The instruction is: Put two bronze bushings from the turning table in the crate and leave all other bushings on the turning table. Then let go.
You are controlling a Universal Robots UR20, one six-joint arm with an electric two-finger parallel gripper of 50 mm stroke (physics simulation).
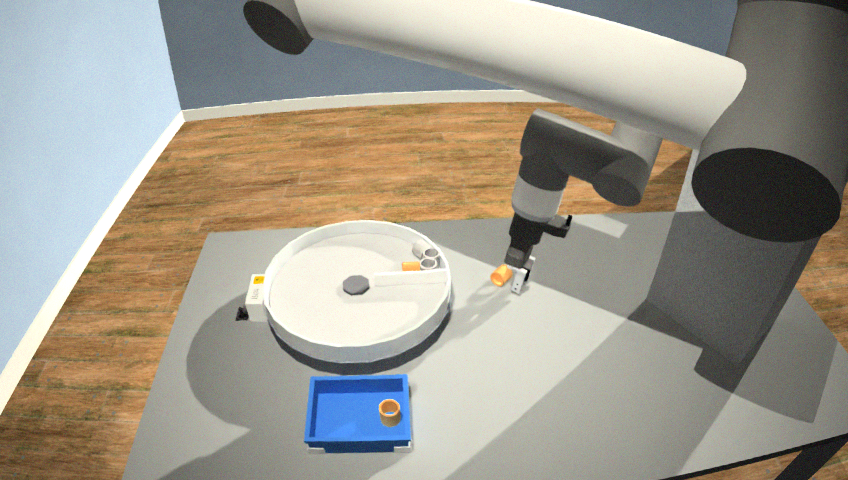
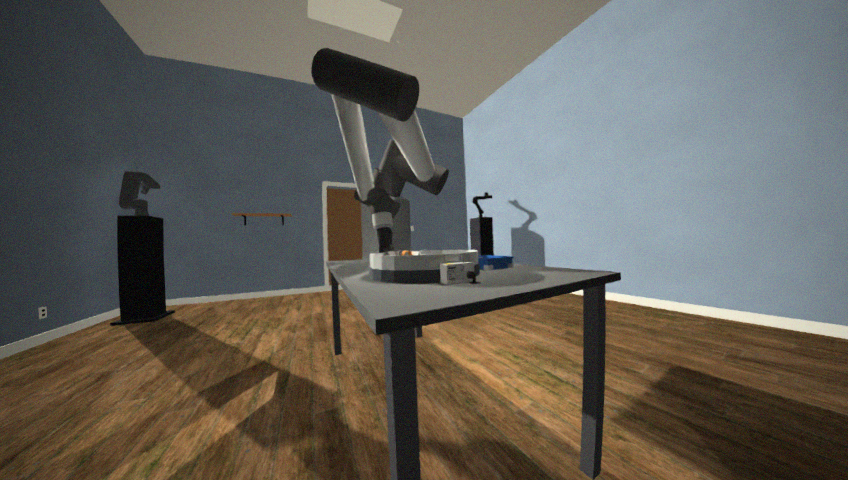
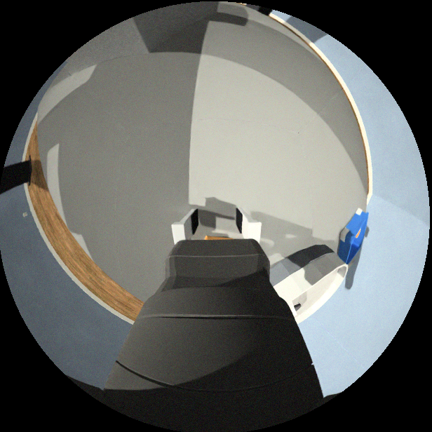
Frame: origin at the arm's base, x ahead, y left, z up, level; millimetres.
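Seen in the pictures: gripper, fingertip midpoint: [image 1: 519,285].
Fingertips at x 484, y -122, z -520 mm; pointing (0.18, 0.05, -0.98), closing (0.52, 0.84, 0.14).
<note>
Offsets run from my fingertips to a thing's top centre. "*": to the spot under its first point.
My gripper [image 1: 511,280] [image 3: 216,224] is open and low over the grey table top, to the right of the white turning table [image 1: 354,353] [image 2: 414,260] [image 3: 318,292]. A bronze bushing {dz +31, dx +40, dy -26 mm} [image 1: 501,274] [image 3: 217,238] lies on its side on the table top, off the turning table, between the open fingers and near the palm. A second bronze bushing {dz +36, dx +315, dy +354 mm} [image 1: 389,408] stands upright in the blue crate {dz +42, dx +372, dy +355 mm} [image 1: 331,440] [image 2: 495,260] [image 3: 349,243]. A third bronze bushing {dz +84, dx +258, dy +2 mm} [image 1: 410,266] lies on the turning table against the white divider bar {* dz +65, dx +263, dy +29 mm} [image 1: 409,278], next to two grey bushings {dz +84, dx +209, dy -36 mm} [image 1: 430,254].
A grey hub {dz +53, dx +383, dy +27 mm} [image 1: 355,285] sits at the turning table's centre. A small white control box {* dz +51, dx +618, dy +43 mm} [image 1: 255,292] [image 2: 456,272] stands at its left edge. The arm's thick base column [image 1: 767,179] rises at the table's right.
</note>
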